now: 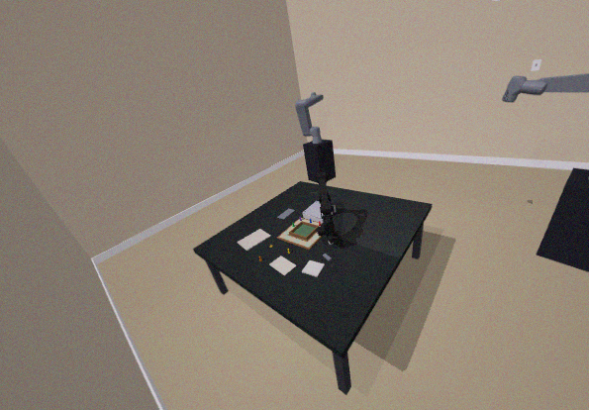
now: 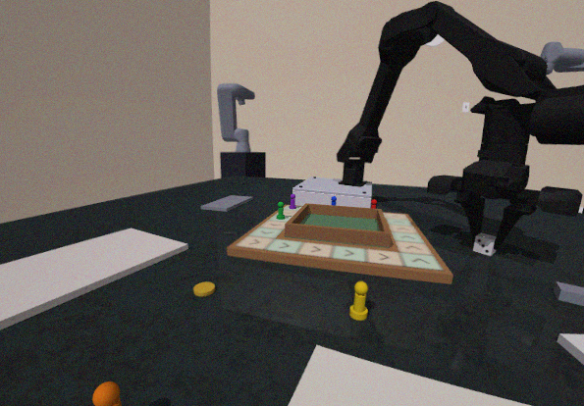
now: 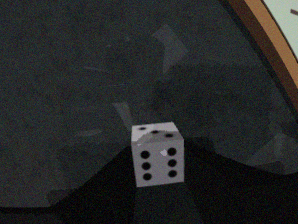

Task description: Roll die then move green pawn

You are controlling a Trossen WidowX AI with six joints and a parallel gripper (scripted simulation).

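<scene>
Now: the green pawn 50 mm ahead of my gripper tip, 350 mm to the right of it and 20 mm above it. From my gripper tip the other things lie so: red pawn (90 mm behind, 190 mm to the right, 20 mm above); white die (right at my gripper tip); yellow pawn (250 mm ahead, 140 mm to the right, 10 mm above).
</scene>
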